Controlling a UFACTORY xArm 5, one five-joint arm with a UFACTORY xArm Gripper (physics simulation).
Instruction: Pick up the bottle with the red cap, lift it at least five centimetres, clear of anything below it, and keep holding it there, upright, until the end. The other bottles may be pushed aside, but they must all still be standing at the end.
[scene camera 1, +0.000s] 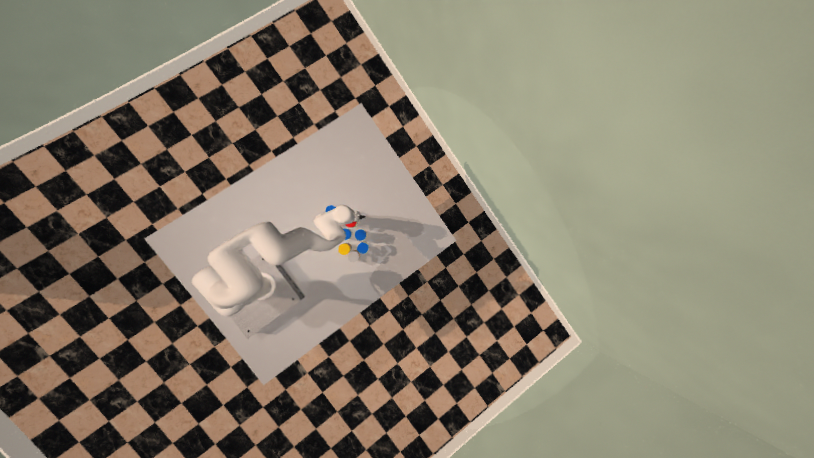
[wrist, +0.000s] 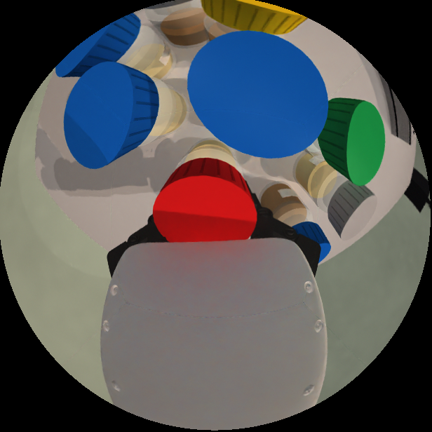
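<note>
The bottle with the red cap (scene camera 1: 351, 223) (wrist: 205, 192) stands upright between the fingers of my gripper (scene camera 1: 358, 216) (wrist: 210, 194). The gripper is shut on this bottle below its cap. The cap hides most of the fingers and of the bottle's body in the wrist view. No clear gap shows under the bottle. A tall blue cap (scene camera 1: 347, 234) (wrist: 257, 95) is close beside the red one. Another blue cap (scene camera 1: 360, 234) (wrist: 105, 117) is to the left in the wrist view, with a further blue cap (scene camera 1: 362, 247) (wrist: 102, 47) behind it.
A yellow cap (scene camera 1: 344, 248) (wrist: 255, 17) is beyond the tall blue one. A green cap (wrist: 367, 142), a grey cap (wrist: 357, 215) and a blue cap (scene camera 1: 330, 209) (wrist: 316, 241) are at the right in the wrist view. These bottles look upright. Their bases are partly hidden.
</note>
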